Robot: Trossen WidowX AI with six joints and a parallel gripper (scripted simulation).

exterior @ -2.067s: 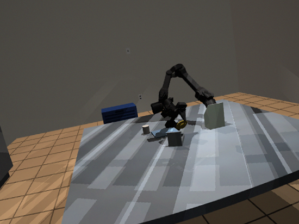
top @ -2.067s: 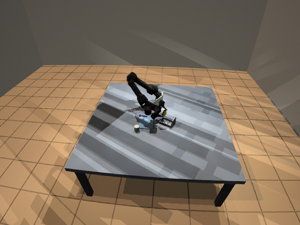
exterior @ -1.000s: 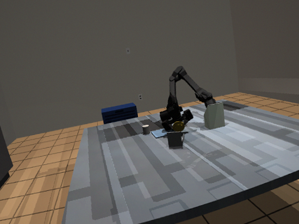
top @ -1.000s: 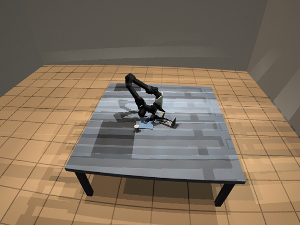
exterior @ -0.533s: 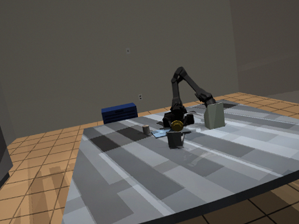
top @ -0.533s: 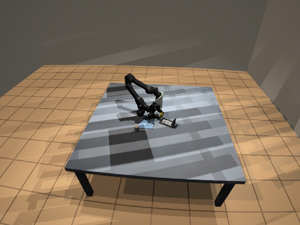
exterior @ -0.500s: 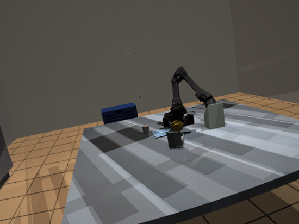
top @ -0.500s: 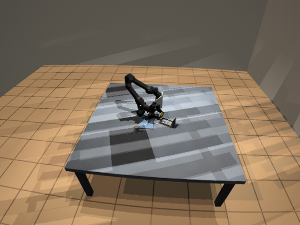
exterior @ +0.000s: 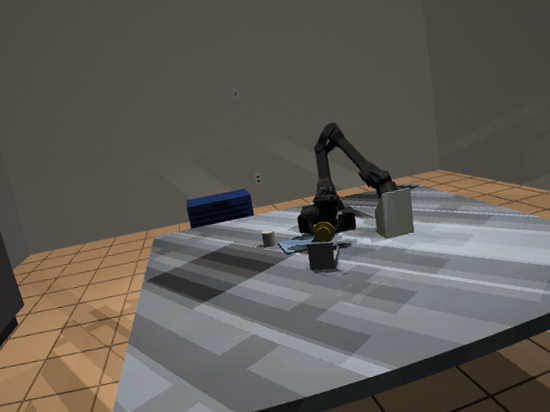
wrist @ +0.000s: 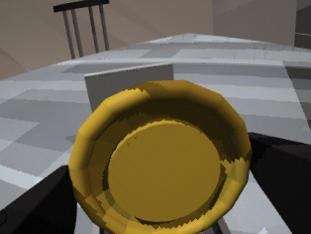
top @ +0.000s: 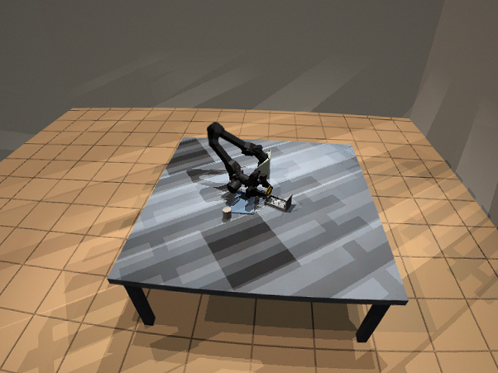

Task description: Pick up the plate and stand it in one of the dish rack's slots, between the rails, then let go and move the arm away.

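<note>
The dish rack lies 3 cm ahead of my gripper tip, 5 cm to the left of it and 5 cm below it. The rest, counted from my gripper tip: yellow plate: 1 cm to the right; then beige cup: 11 cm ahead, 23 cm to the right, 5 cm below; then blue mat: 1 cm ahead, 15 cm to the right, 7 cm below.
</note>
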